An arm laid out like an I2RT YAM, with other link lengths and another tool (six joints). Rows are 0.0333 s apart.
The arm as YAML. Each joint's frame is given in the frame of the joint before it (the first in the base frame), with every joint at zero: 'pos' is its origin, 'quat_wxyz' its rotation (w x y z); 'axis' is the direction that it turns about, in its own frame. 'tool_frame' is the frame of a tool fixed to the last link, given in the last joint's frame.
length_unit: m
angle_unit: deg
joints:
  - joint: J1
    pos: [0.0, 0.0, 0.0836]
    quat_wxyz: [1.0, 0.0, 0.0, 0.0]
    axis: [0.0, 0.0, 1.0]
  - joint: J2
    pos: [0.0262, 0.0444, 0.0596]
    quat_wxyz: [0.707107, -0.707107, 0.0, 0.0]
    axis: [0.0, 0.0, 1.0]
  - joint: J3
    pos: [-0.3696, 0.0, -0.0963]
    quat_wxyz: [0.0, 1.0, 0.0, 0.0]
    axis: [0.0, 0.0, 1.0]
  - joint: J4
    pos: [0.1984, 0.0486, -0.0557]
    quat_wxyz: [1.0, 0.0, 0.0, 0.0]
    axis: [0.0, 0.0, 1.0]
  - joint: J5
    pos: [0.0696, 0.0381, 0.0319]
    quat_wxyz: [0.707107, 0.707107, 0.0, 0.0]
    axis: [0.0, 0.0, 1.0]
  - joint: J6
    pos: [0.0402, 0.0, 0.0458]
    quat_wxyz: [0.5, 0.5, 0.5, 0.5]
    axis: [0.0, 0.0, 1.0]
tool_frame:
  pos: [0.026, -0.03, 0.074]
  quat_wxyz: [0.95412, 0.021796, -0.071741, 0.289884]
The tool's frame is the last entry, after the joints.
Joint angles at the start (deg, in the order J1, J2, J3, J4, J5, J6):
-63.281 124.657 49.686 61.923 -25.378 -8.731
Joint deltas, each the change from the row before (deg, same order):
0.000 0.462 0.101 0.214 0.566 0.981
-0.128 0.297 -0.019 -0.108 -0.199 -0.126
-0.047 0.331 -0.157 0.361 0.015 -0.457
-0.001 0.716 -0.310 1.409 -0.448 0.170
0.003 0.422 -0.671 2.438 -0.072 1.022
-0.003 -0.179 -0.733 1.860 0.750 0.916
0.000 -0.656 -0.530 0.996 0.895 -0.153
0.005 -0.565 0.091 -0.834 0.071 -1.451
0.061 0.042 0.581 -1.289 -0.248 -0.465
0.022 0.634 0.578 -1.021 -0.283 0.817
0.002 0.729 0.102 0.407 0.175 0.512
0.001 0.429 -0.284 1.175 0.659 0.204
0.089 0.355 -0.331 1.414 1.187 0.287
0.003 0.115 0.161 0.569 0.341 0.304
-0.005 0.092 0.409 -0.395 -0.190 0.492
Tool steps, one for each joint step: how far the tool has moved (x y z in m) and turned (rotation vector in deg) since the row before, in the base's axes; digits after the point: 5 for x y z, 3 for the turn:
-0.00069 -0.00226 -0.00327 0.834 -0.405 -0.753
-0.00048 -0.00061 -0.00292 0.302 0.225 0.092
-0.00015 -0.00018 -0.00227 -0.241 0.334 0.036
0.00088 -0.00001 -0.00318 -0.164 -0.366 0.398
-0.00070 0.00058 0.00054 -0.401 -1.224 -0.129
-0.00264 0.00085 0.00357 -0.523 -1.005 -0.902
-0.00262 0.00145 0.00631 -1.192 -0.266 -0.856
0.00012 0.00126 0.00316 -0.955 0.999 0.158
0.00190 -0.00092 -0.00152 0.334 0.586 0.380
0.00161 -0.00249 -0.00626 1.614 -0.070 0.157
0.00031 -0.00195 -0.00472 0.574 -0.184 -0.264
-0.00111 -0.00092 -0.00141 -0.317 -0.215 -0.682
-0.00141 -0.00099 -0.00028 -0.536 -0.306 -1.127
-0.00028 -0.00126 0.00145 -0.350 -0.418 -0.383
0.00073 -0.00129 -0.00035 0.452 -0.312 0.103

